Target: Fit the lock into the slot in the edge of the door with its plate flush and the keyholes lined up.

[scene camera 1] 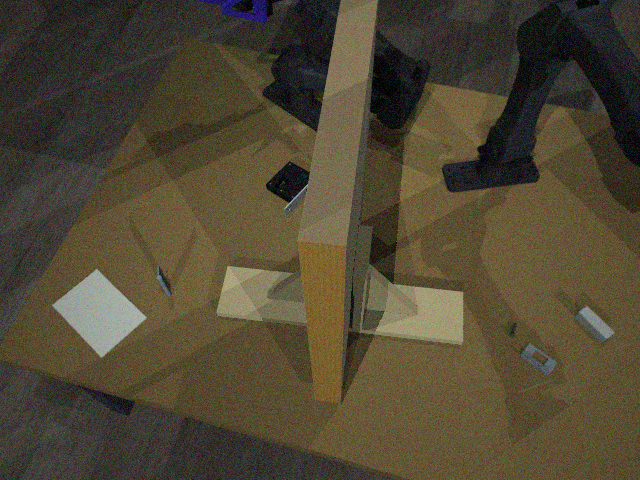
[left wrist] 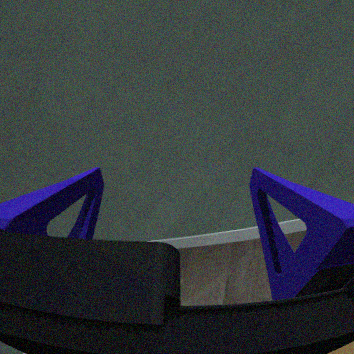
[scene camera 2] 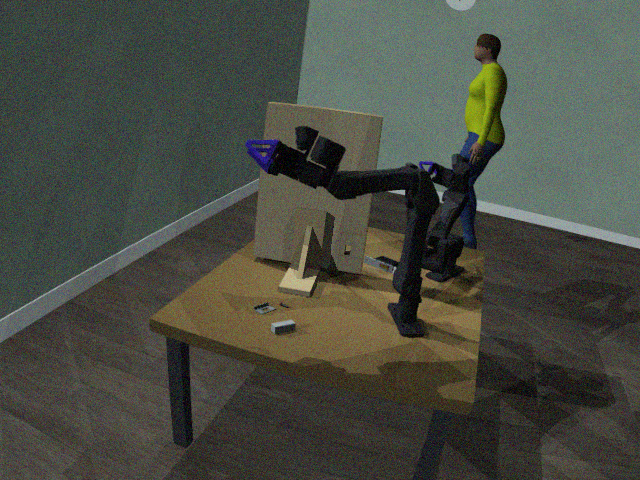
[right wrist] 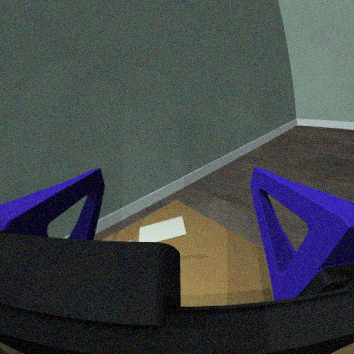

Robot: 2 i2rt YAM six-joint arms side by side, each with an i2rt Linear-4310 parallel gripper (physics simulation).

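Pixels of known places: left gripper, fingertip midpoint: (left wrist: 176,175) (scene camera 2: 247,146); right gripper, fingertip midpoint: (scene camera 1: 207,2) (scene camera 2: 426,165) (right wrist: 176,175); left arm's base, link origin: (scene camera 1: 489,174) (scene camera 2: 404,320); right arm's base, link origin: (scene camera 1: 301,106) (scene camera 2: 445,273).
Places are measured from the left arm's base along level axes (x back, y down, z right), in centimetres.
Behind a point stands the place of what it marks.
Note:
The lock (scene camera 1: 287,180) {x 3.6, y -1.8, z 44.1 cm} (scene camera 2: 386,260) {x 3.5, y -2.2, z 42.9 cm} is a flat black case with a long silver plate on one edge. It lies on the table beside the door, partly hidden by it in scene camera 1. The upright wooden door (scene camera 1: 338,134) {x -32.3, y -56.1, z 38.8 cm} (scene camera 2: 356,142) {x -15.7, y -46.4, z 31.9 cm} has a small hole through its face near the lower right in scene camera 2. The slot in its edge does not show. My left gripper (scene camera 2: 253,148) {x -50.4, y -48.7, z -3.2 cm} (left wrist: 176,175) {x -50.4, y -48.7, z -3.2 cm} is open and empty, raised high in front of the door's left part in scene camera 2. My right gripper (scene camera 1: 211,2) {x 16.9, y -37.2, z 54.1 cm} (scene camera 2: 424,165) {x 16.9, y -37.2, z 54.1 cm} (right wrist: 176,175) {x 16.9, y -37.2, z 54.1 cm} is open and empty, raised beyond the door, away from the lock.
The door's pale stand (scene camera 1: 431,315) {x -31.5, y -1.8, z 20.7 cm} (scene camera 2: 296,285) {x -31.5, y -1.8, z 17.8 cm} sticks out on both sides. A white block (scene camera 1: 594,324) {x -37.5, y -2.2, z -7.9 cm} (scene camera 2: 283,326) {x -37.2, y -1.9, z -9.7 cm}, a slotted metal plate (scene camera 1: 529,352) {x -40.4, y -0.2, z 4.5 cm} and a small pin (scene camera 1: 512,329) {x -35.8, y -0.5, z 6.3 cm} lie on one side. A white sheet (scene camera 1: 99,312) {x -21.1, y -0.1, z 83.2 cm} (right wrist: 162,230) {x -20.2, y -0.1, z 83.3 cm} and a small metal piece (scene camera 1: 163,285) {x -19.7, y -5.0, z 69.7 cm} lie on the other.

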